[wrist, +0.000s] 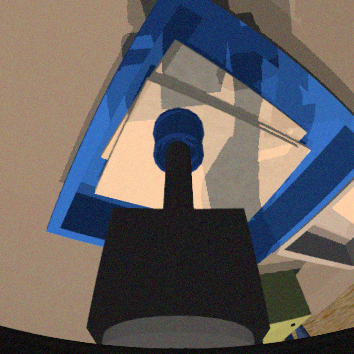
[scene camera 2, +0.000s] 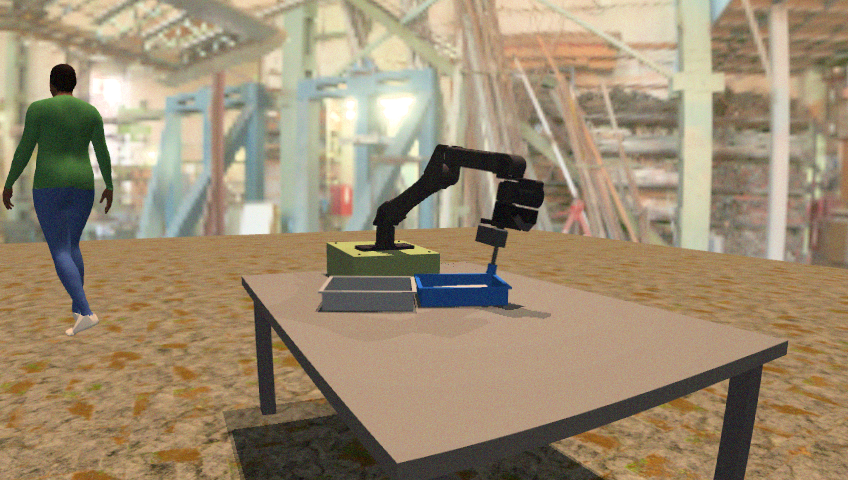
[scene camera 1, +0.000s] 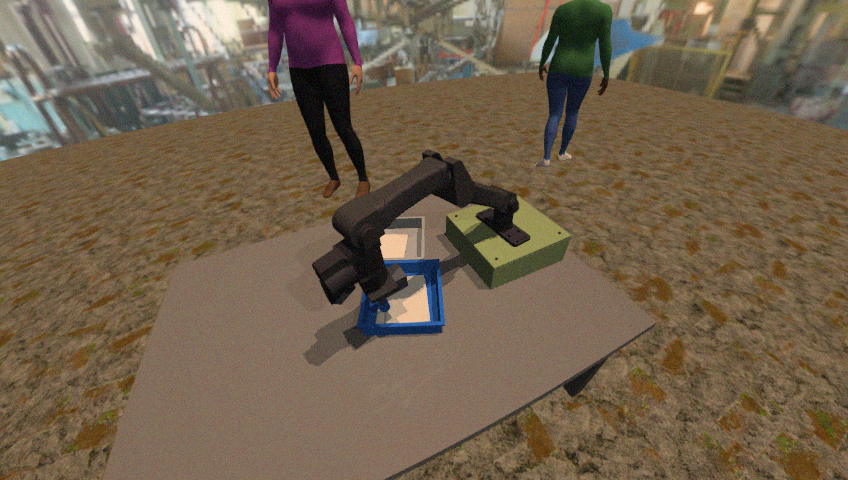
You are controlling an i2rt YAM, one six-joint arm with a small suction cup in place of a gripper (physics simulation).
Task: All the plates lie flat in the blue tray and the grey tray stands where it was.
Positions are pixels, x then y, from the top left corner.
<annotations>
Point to my suction cup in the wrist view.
175,121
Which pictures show the blue tray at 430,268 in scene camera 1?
The wrist view, scene camera 2 and scene camera 1: all of them.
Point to a grey tray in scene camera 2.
339,293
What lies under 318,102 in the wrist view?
A blue tray.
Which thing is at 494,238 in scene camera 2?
My suction cup.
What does my suction cup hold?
Nothing.
</annotations>
